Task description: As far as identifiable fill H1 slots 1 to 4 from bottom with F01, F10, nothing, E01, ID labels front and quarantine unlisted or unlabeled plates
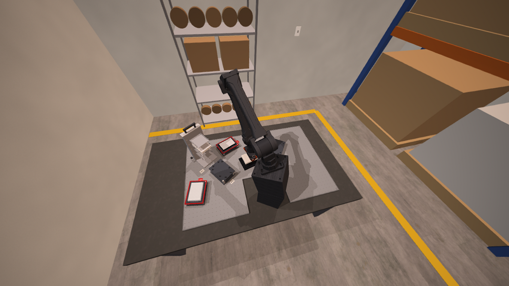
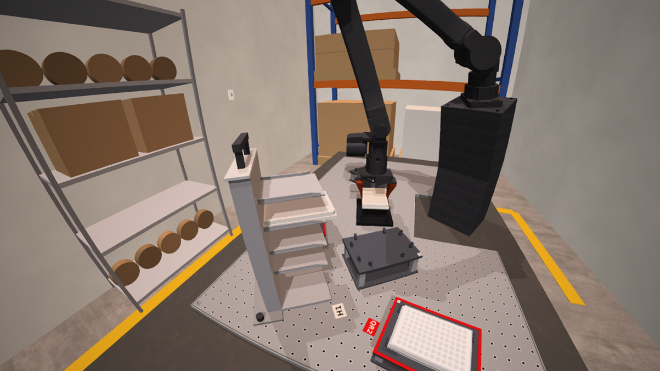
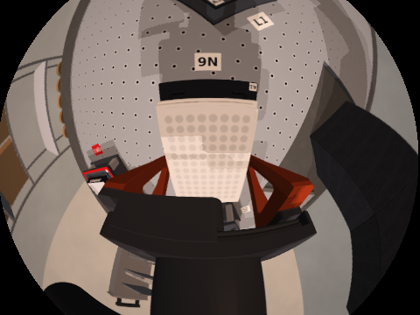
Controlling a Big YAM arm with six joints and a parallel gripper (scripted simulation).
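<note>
Right now my hand is 60 mm above the flat black nest. Round my hand: L1 label: 20 mm behind, 190 mm to the right, 70 mm below; then N6 deck label: 20 mm ahead, 100 mm to the right, 70 mm below; then dark regrip nest: 60 mm behind, 240 mm to the left, 10 mm below.
</note>
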